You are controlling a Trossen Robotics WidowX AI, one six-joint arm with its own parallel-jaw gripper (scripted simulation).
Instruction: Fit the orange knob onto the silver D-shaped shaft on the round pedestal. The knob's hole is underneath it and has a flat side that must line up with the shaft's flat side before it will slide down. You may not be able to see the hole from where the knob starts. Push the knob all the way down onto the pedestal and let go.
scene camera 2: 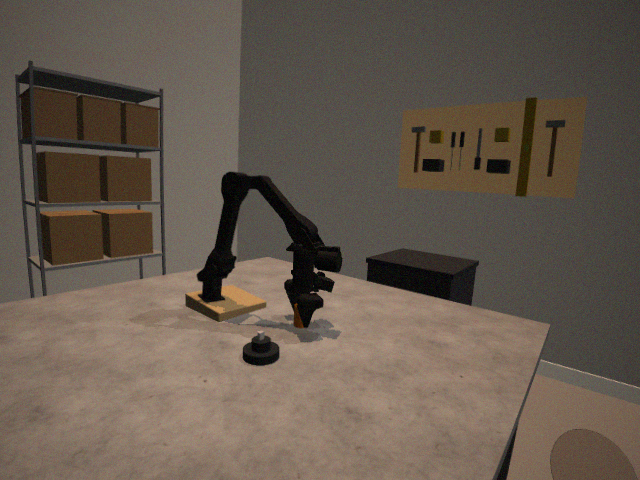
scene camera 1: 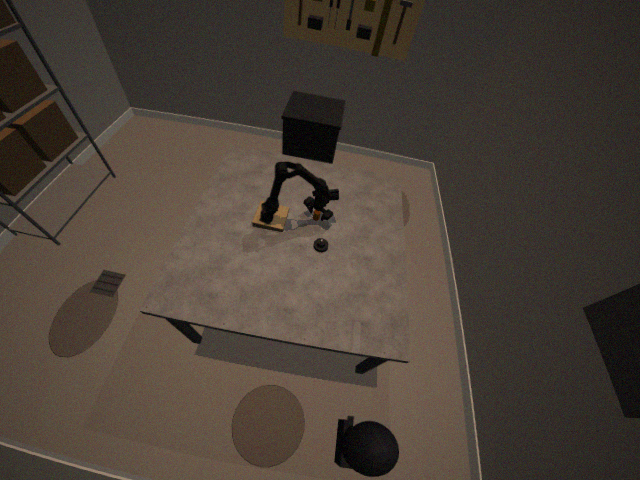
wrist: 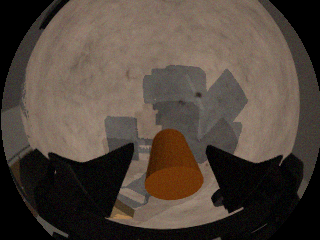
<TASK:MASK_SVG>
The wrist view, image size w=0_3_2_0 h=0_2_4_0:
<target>my gripper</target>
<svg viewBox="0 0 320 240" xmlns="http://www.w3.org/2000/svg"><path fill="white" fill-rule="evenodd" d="M52 235L56 240L73 240L71 237L68 239L68 237L59 235L59 233L53 232ZM19 161L21 185L41 219L48 221L59 231L80 240L213 240L221 237L221 240L268 240L299 204L300 197L297 197L297 191L304 175L303 161L292 155L292 152L287 159L279 155L255 164L208 145L205 155L219 184L228 213L244 207L243 211L197 227L156 229L131 227L100 216L112 215L112 209L115 207L113 204L116 203L116 197L119 196L124 176L127 175L135 153L133 143L125 144L124 147L85 163L65 159L53 152L48 153L48 160L37 148Z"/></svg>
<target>orange knob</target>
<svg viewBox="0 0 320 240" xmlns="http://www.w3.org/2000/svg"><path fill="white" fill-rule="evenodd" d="M161 129L152 140L151 157L149 157L147 176L145 176L144 181L145 189L147 189L149 195L159 197L160 200L185 199L185 197L199 191L204 183L204 176L201 175L200 168L197 167L199 164L196 163L196 159L193 157L191 148L189 148L187 141L185 141L183 133L173 128Z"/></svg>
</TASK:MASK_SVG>
